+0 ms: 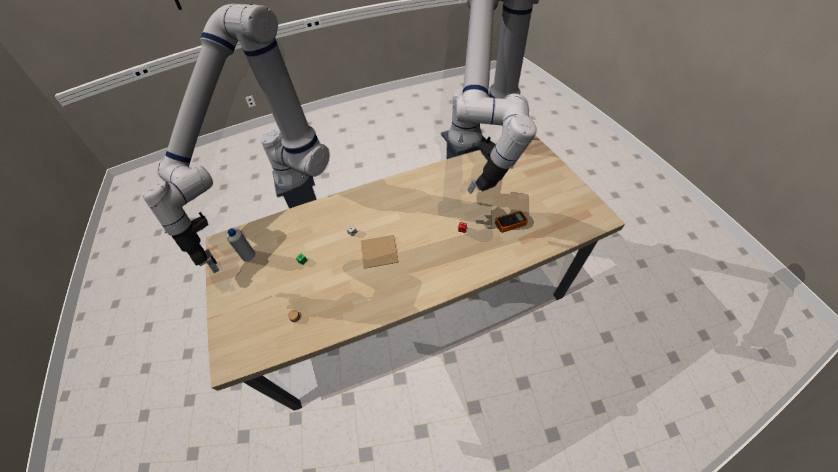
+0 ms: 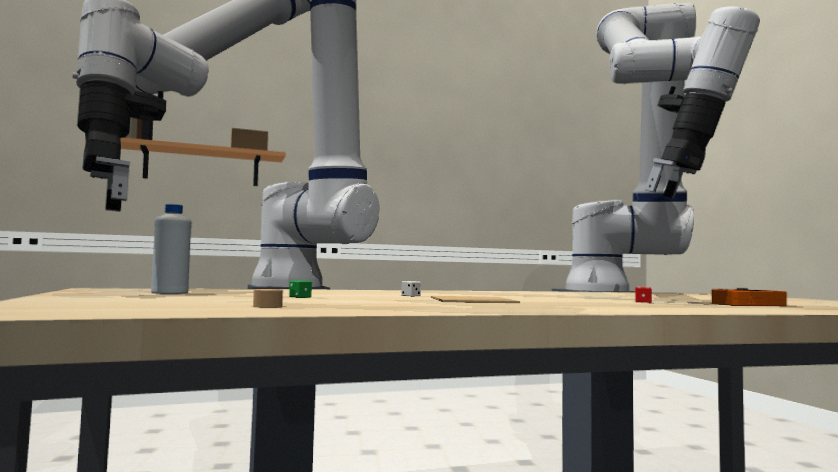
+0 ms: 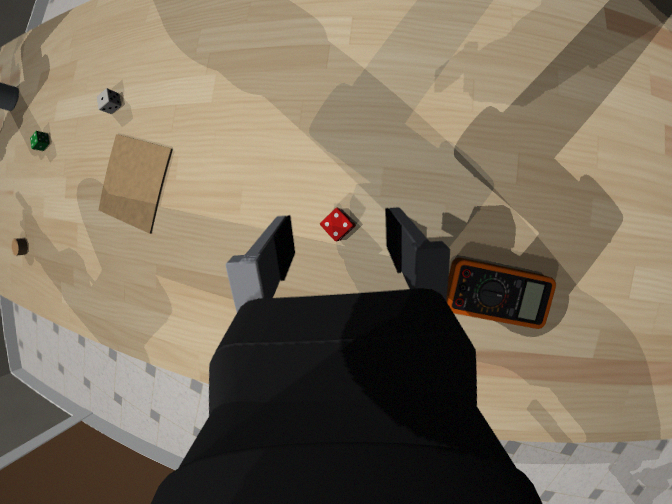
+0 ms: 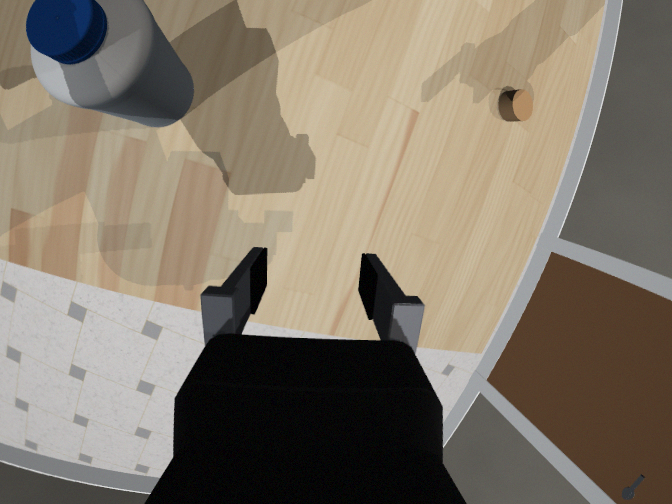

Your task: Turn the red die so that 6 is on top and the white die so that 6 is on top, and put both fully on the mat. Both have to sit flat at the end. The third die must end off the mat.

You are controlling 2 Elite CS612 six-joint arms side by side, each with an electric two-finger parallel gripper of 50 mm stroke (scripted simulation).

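The left gripper is visible, and image 3 has it as well. The right gripper can also be seen, with image 4 giving a further look at it, and a brown mat is part of the scene too.
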